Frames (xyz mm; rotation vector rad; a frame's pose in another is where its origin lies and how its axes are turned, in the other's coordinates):
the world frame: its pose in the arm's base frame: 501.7 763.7 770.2 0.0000 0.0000 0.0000
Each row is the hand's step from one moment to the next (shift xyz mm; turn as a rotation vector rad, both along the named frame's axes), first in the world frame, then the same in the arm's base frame.
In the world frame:
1: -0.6 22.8 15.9 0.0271 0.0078 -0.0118
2: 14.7 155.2 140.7 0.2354 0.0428 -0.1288
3: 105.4 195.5 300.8 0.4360 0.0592 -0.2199
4: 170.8 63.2 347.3 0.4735 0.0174 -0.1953
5: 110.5 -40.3 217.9 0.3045 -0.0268 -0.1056
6: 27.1 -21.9 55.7 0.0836 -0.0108 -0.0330
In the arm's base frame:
1: -0.6 22.8 15.9 0.0271 0.0078 -0.0118
2: 14.7 155.2 140.7 0.2354 0.0428 -0.1288
3: 105.4 195.5 300.8 0.4360 0.0592 -0.2199
4: 170.8 63.2 347.3 0.4735 0.0174 -0.1953
5: 110.5 -40.3 217.9 0.3045 -0.0268 -0.1056
6: 27.1 -21.9 55.7 0.0836 -0.0108 -0.0330

